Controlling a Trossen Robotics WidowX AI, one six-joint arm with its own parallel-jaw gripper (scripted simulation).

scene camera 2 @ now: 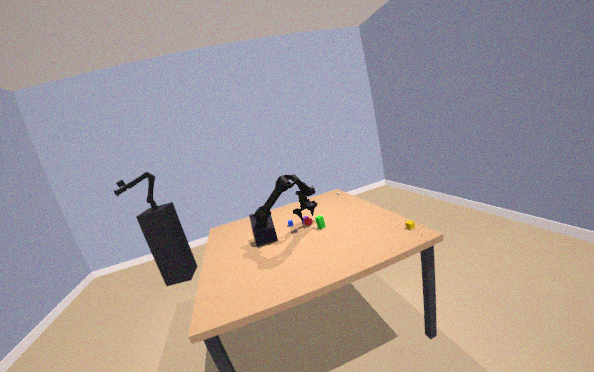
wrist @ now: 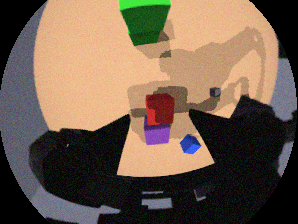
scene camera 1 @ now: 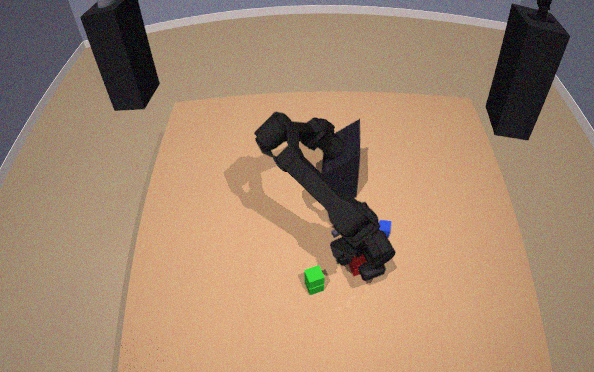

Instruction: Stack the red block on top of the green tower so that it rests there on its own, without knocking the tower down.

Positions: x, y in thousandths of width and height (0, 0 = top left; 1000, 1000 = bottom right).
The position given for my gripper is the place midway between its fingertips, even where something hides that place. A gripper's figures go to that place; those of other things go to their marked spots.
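Scene:
There's my gripper (wrist: 539, 511) at 10 cm from the lens, and a red block (wrist: 535, 484) that's 10 cm from the lens too.

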